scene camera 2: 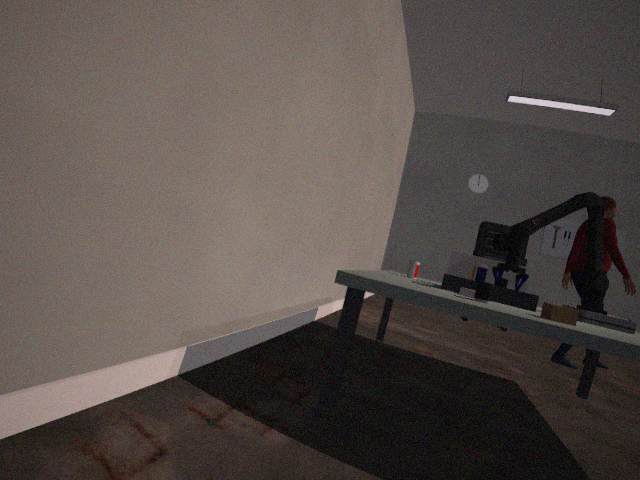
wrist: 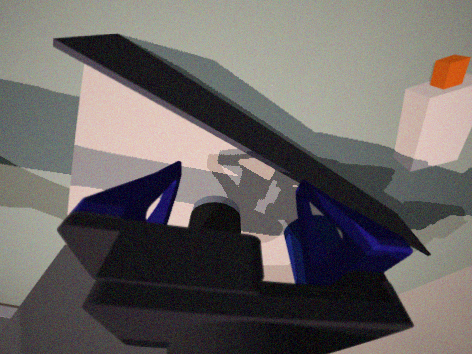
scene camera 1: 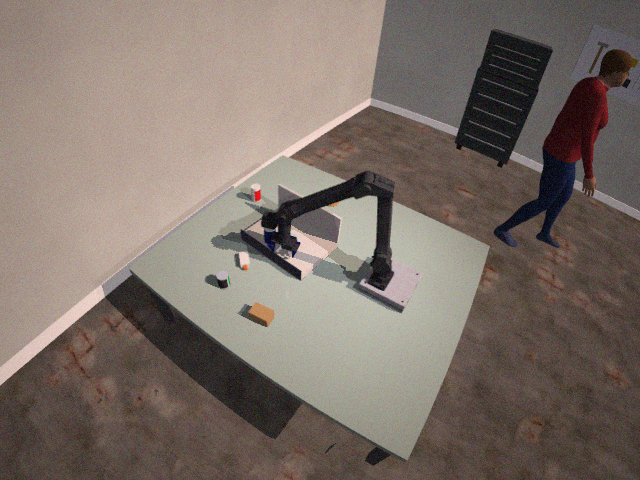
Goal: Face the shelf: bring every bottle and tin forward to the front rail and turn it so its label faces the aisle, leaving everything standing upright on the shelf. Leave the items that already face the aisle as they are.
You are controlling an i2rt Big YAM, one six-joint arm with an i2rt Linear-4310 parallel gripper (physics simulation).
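Places are measured from the arm's base along level axes (x ahead, y left, z up), in metres.
Pixels of known places: gripper, fingertip midpoint: (scene camera 2: pixel 506 288) (wrist: pixel 241 177) (scene camera 1: pixel 283 254); arm's base, origin of the base link: (scene camera 2: pixel 591 311) (scene camera 1: pixel 380 278).
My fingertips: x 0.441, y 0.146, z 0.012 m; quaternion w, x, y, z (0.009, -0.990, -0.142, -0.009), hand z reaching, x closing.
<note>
Ahead of a thing's pixels: the offset from my fingertips to its top centre. Level surfaces: height alone.
My gripper (scene camera 1: pixel 285 250) (scene camera 2: pixel 509 286) (wrist: pixel 241 177) is open, pointing down over the shelf (scene camera 1: pixel 313 264). A dark round tin @(dy -0.079, dx +0.009, dz +0.043 m) (wrist: pixel 215 215) stands on the shelf floor in the gap between the fingers, toward the left one; my gripper body hides its lower part in the wrist view. A blue bottle (scene camera 1: pixel 269 238) (scene camera 2: pixel 481 273) (wrist: pixel 302 252) stands upright beside it, partly behind the right finger in the wrist view. The front rail @(dy +0.015, dx +0.073, dz +0.002 m) (scene camera 1: pixel 271 256) (scene camera 2: pixel 511 298) (wrist: pixel 200 115) runs past both fingertips, with bare shelf floor between it and the tin. I cannot make out a label on either item.
On the table @(dz -0.065 m) (scene camera 1: pixel 361 361) stand a red-and-white can @(dy -0.300, dx +0.422, dz +0.031 m) (scene camera 1: pixel 255 193) (scene camera 2: pixel 416 269), a white carton with orange cap (scene camera 1: pixel 244 259) (wrist: pixel 440 120), a dark tin with pale top @(dy +0.267, dx +0.142, dz +0.005 m) (scene camera 1: pixel 222 279) and an orange-brown block @(dy +0.302, dx -0.106, dz -0.015 m) (scene camera 1: pixel 261 314) (scene camera 2: pixel 559 313). A grey panel (scene camera 1: pixel 315 224) borders the shelf. A person (scene camera 1: pixel 578 124) is beyond the table.
</note>
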